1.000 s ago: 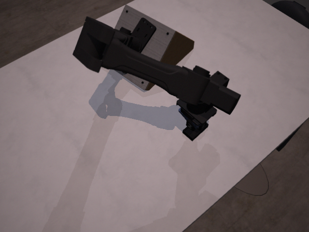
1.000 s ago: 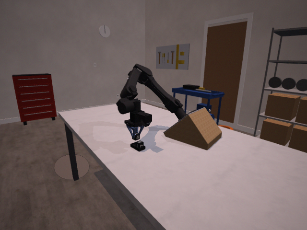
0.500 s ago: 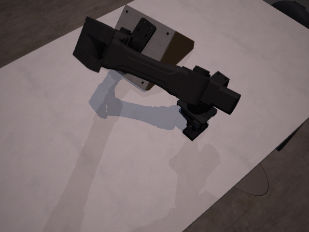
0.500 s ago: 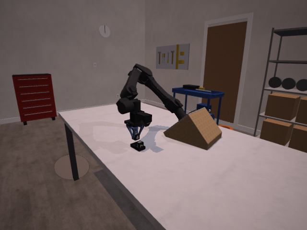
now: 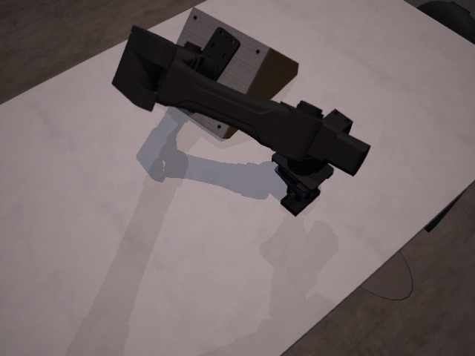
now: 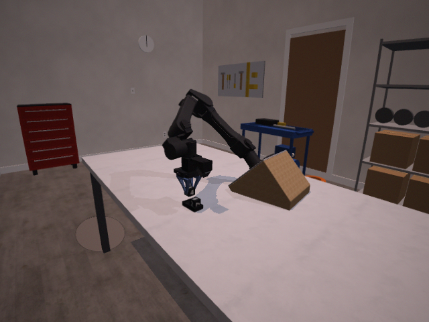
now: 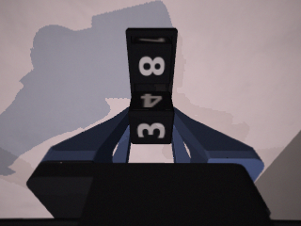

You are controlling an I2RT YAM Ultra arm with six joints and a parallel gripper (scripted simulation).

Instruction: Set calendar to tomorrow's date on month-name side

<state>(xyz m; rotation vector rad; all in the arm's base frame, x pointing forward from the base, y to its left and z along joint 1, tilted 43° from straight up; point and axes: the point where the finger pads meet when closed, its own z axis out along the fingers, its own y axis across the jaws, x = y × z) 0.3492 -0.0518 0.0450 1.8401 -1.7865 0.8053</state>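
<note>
Now: hand 20 mm to the right of the black tray and 60 mm above it. From my hand the other things lie so: black cube (right at my hand).
</note>
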